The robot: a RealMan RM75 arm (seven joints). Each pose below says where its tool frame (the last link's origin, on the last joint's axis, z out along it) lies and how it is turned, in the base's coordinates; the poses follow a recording.
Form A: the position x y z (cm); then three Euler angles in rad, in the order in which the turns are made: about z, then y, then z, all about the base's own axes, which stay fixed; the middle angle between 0 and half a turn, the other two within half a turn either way.
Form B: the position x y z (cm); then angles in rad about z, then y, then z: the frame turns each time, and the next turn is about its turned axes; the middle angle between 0 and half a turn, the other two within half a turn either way. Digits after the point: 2 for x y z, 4 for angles.
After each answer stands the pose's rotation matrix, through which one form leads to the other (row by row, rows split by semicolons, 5 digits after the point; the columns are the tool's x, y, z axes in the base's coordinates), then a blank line. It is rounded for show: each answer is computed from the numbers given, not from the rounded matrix.
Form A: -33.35 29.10 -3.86 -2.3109 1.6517 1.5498
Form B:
-33.35 29.10 -3.86 1.5498 1.6517 -2.3109
0.73938 0.67296 0.02093; 0.03898 -0.07382 0.99651; 0.67216 -0.73598 -0.08082

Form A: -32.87 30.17 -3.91 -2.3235 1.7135 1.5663
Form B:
-32.87 30.17 -3.91 1.5663 1.7135 -2.3235
0.73027 0.68314 0.00445; 0.09394 -0.10687 0.98983; 0.67667 -0.72242 -0.14222

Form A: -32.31 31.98 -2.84 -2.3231 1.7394 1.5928
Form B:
-32.31 31.98 -2.84 1.5928 1.7394 -2.3231
0.72742 0.68585 -0.02169; 0.13070 -0.10745 0.98558; 0.67363 -0.71976 -0.16781

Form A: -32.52 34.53 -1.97 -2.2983 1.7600 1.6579
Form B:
-32.52 34.53 -1.97 1.6579 1.7600 -2.2983
0.73312 0.67471 -0.08544; 0.18957 -0.08208 0.97843; 0.65314 -0.73351 -0.18808

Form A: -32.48 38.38 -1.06 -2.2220 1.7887 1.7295
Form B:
-32.48 38.38 -1.06 1.7295 1.7887 -2.2220
0.76465 0.62570 -0.15430; 0.25509 -0.07399 0.96408; 0.59181 -0.77655 -0.21618

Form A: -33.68 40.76 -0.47 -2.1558 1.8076 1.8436
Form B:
-33.68 40.76 -0.47 1.8436 1.8076 -2.1558
0.76798 0.58448 -0.26191; 0.34938 -0.03957 0.93614; 0.53679 -0.81044 -0.23460

